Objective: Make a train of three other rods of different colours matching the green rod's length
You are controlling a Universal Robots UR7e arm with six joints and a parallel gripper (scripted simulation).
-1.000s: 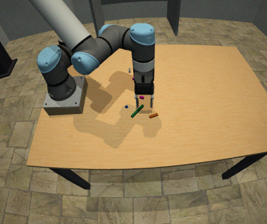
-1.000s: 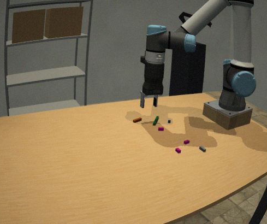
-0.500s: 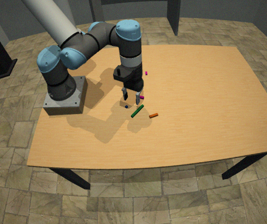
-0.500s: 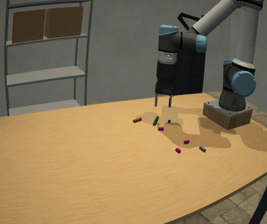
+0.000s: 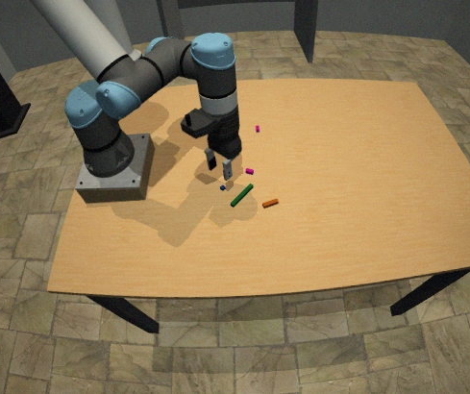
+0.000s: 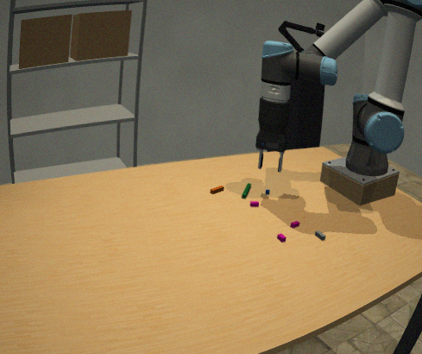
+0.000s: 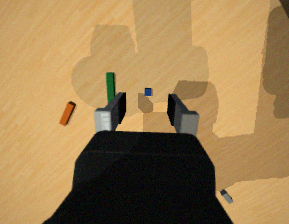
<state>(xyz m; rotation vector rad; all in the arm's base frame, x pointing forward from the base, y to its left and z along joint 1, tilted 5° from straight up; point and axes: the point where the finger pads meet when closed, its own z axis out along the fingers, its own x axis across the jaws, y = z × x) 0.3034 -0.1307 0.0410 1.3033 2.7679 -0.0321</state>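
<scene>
The blue rod is 80 mm below my hand. Also, from my hand: grey rod: 50 mm ahead, 250 mm to the left, 80 mm below; then orange rod: 110 mm ahead, 70 mm to the right, 80 mm below; then green rod: 40 mm ahead, 30 mm to the right, 80 mm below.
</scene>
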